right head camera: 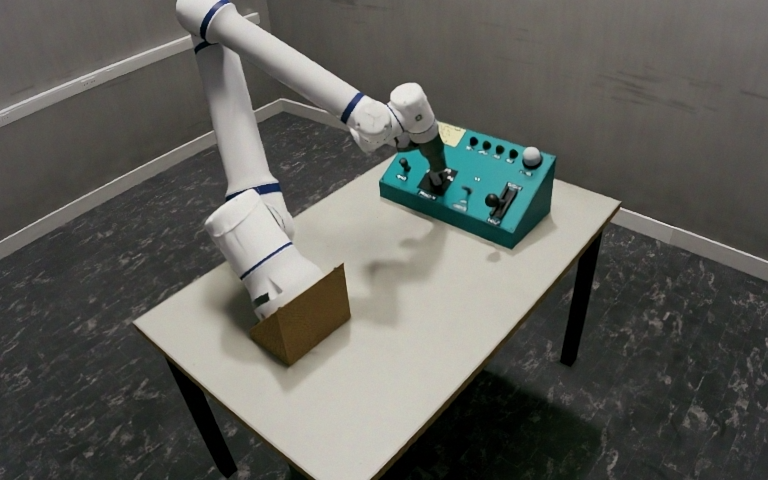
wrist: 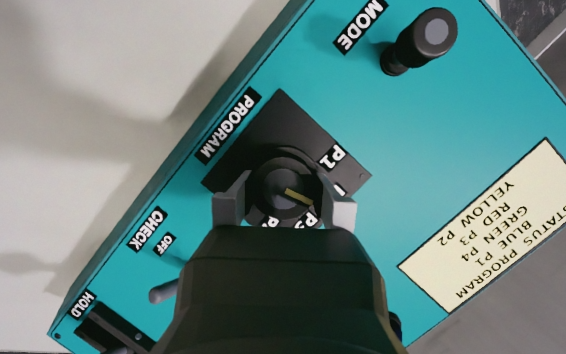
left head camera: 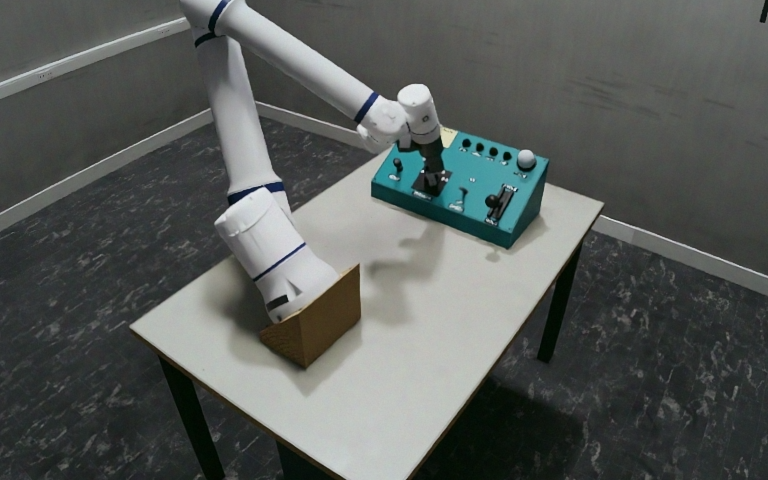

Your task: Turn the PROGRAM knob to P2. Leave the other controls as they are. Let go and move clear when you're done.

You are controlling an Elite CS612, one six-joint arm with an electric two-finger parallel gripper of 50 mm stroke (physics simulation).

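Seen in the pictures: gripper, fingertip midpoint: (right head camera: 437, 177) (wrist: 283, 184) (left head camera: 431, 178); arm's base, link origin: (right head camera: 292, 298) (left head camera: 306, 299).
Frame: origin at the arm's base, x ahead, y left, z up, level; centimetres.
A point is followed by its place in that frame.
Observation:
The black PROGRAM knob (wrist: 280, 181) @[x 63.3, y 2.2, z 2.1 cm] stands on its black square plate (wrist: 272, 120) @[x 62.1, y 4.8, z -2.3 cm] (left head camera: 421, 182) @[x 63.6, y 4.5, z -1.4 cm] (right head camera: 427, 180) @[x 64.0, y 4.7, z -1.1 cm]. Its yellow pointer (wrist: 299, 197) @[x 64.7, y 2.2, z 2.9 cm] aims at the label between P1 (wrist: 331, 157) @[x 66.7, y 5.6, z 0.4 cm] and P3 (wrist: 309, 220) @[x 68.5, y 0.5, z 1.6 cm]; that label is mostly hidden behind the right finger, so its text cannot be read. The P4 label (wrist: 270, 221) @[x 66.4, y -1.8, z 0.4 cm] is partly covered. My gripper (wrist: 283, 184) @[x 64.9, y 1.6, z 0.5 cm] (left head camera: 433, 181) @[x 64.9, y 1.6, z 0.5 cm] (right head camera: 437, 178) @[x 64.9, y 1.6, z 0.5 cm] is shut on the knob, one finger on each side, turned at an angle to the panel. In both head views the gripper hides most of the knob.
The teal panel (wrist: 430, 125) @[x 70.6, y 12.2, z 2.1 cm] (left head camera: 453, 216) @[x 58.2, y -9.8, z -6.0 cm] (right head camera: 458, 217) @[x 58.2, y -10.2, z -6.4 cm] also carries the MODE lever (wrist: 422, 37) @[x 63.4, y 13.3, z 3.3 cm], the CHECK toggle (wrist: 164, 291) @[x 61.6, y -9.5, z 2.4 cm] beside the gripper body, a black slide lever (left head camera: 492, 200) @[x 55.7, y -22.4, z 5.5 cm], a white dome (left head camera: 526, 159) @[x 74.9, y -24.7, z 10.6 cm] and several black buttons. A cream card (wrist: 480, 227) @[x 78.7, y 9.2, z 6.9 cm] shows YELLOW P2.

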